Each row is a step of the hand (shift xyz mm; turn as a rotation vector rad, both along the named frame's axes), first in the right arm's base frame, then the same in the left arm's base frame.
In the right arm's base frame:
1: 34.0 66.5 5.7 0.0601 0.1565 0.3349
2: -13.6 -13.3 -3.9 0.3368 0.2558 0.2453
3: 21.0 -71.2 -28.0 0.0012 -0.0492 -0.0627
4: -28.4 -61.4 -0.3 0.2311 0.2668 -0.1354
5: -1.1 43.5 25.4 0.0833 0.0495 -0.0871
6: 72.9 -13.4 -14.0 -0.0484 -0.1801 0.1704
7: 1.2 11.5 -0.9 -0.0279 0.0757 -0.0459
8: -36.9 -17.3 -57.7 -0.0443 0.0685 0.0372
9: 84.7 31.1 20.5 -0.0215 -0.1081 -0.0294
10: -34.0 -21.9 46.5 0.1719 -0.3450 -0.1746
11: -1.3 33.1 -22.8 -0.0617 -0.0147 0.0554
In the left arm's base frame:
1: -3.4 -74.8 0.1 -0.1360 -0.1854 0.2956
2: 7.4 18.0 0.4 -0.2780 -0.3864 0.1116
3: -32.6 57.3 -44.2 0.0076 0.0475 -0.0635
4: -1.5 67.6 3.1 -0.0184 -0.3312 -0.1813
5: 6.8 -40.4 29.4 -0.0080 -0.0750 -0.1062
6: -57.4 -17.6 -45.6 -0.1092 0.1742 0.1468
7: 4.0 -10.9 0.3 0.0730 -0.0544 -0.0181
8: 48.5 34.3 -38.2 0.0460 -0.0456 0.0620
9: -64.7 -64.8 -13.5 -0.0126 0.1086 -0.0326
10: -2.3 31.5 52.9 -0.1965 0.2502 -0.2790
11: 24.4 -28.2 -15.0 0.0187 0.0361 0.0737

